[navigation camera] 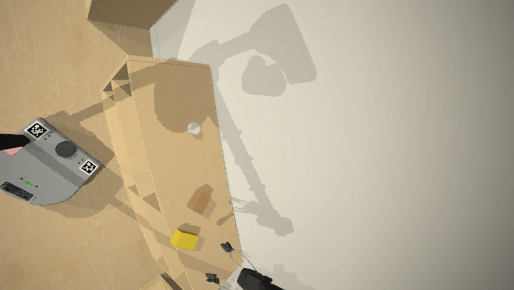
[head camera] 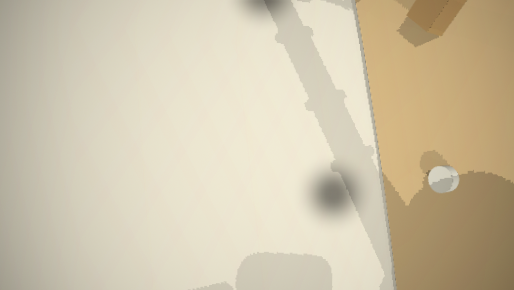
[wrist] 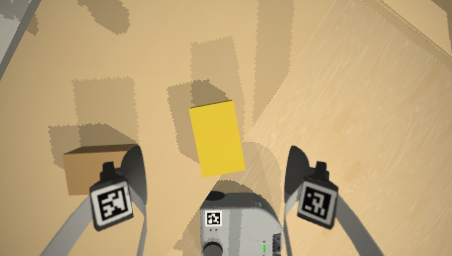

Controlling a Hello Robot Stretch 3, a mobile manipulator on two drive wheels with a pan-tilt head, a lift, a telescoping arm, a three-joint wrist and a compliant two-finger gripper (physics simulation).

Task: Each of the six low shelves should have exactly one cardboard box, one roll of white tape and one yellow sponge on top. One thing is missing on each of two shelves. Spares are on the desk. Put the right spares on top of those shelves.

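Note:
A yellow sponge (navigation camera: 184, 239) (wrist: 217, 140) lies on the wooden top of a low shelf (head camera: 430, 110) (navigation camera: 172, 165) (wrist: 160, 55). A brown cardboard box (head camera: 434, 14) (navigation camera: 200, 201) (wrist: 79, 172) sits beside it, partly behind the left finger in the wrist view and cut by the top edge in the head view. A white tape roll (head camera: 442, 179) (navigation camera: 194, 128) stands farther along the same top. My gripper (navigation camera: 220, 262) (wrist: 216, 165) is open and empty, above the shelf and apart from the sponge, which shows between and beyond the fingertips in the wrist view. The desk and spares cannot be identified here.
My grey base (navigation camera: 30, 172) (wrist: 242, 220) stands on the wooden floor (navigation camera: 45, 65) (wrist: 365, 125) beside the shelf. A pale wall-like surface (head camera: 150, 125) (navigation camera: 375, 125) borders the shelf's other long edge. A large brown block (navigation camera: 130, 11) is near the shelf's far end.

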